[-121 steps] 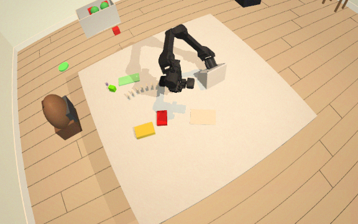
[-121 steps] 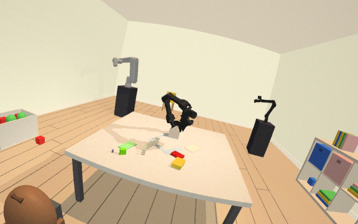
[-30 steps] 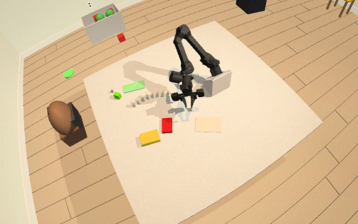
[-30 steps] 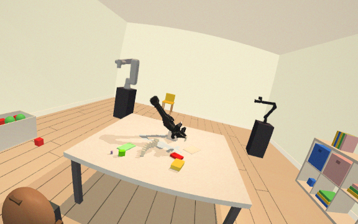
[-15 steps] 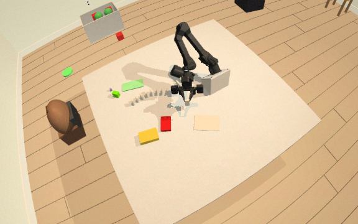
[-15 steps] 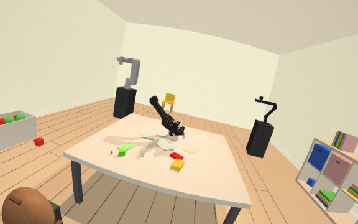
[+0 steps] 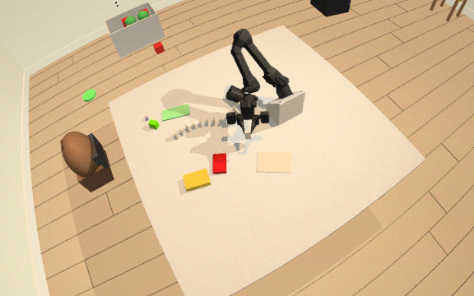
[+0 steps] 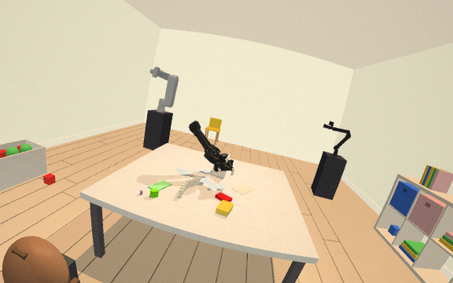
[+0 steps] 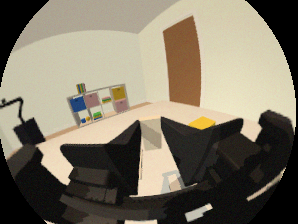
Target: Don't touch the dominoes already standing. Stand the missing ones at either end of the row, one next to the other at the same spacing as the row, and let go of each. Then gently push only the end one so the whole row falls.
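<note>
Now: the beige pad 80 mm behind my gripper tip, 90 mm to the left of it and 160 mm below it. From my gripper tip the other things lie so: green flat tile 260 mm ahead, 400 mm to the right, 150 mm below; red block 150 mm ahead, 150 mm below; yellow block 270 mm ahead, 40 mm to the left, 140 mm below.
</note>
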